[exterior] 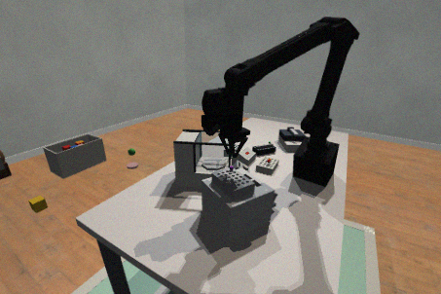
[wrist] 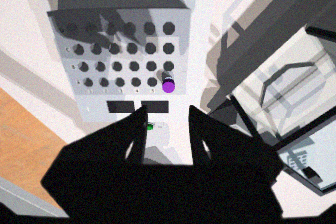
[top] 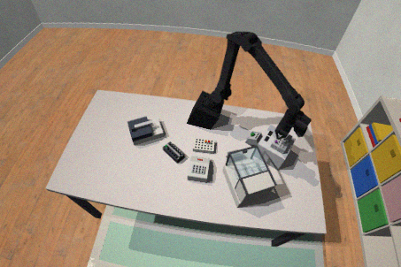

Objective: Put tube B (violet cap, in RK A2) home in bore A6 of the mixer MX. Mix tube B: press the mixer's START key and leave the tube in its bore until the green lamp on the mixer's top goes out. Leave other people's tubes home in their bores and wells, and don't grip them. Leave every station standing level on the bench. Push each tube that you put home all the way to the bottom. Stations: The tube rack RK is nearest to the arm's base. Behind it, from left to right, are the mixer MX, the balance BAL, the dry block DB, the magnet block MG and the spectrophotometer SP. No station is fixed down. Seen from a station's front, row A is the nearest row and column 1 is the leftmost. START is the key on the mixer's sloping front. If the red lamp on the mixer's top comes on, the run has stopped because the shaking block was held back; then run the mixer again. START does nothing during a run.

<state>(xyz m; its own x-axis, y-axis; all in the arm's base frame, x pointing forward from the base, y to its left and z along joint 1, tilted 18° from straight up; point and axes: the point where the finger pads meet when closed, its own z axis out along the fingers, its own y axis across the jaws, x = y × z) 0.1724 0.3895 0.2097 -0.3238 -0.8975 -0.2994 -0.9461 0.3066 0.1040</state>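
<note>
My hand is 17 cm above the green start key, 13 cm to the left of it and 9 cm past it. Also, from my hand: mixer block (8 cm below, 4 cm to the left, 3 cm behind); tube B (8 cm below); print key (22 cm to the right, 17 cm below, 7 cm ahead).
</note>
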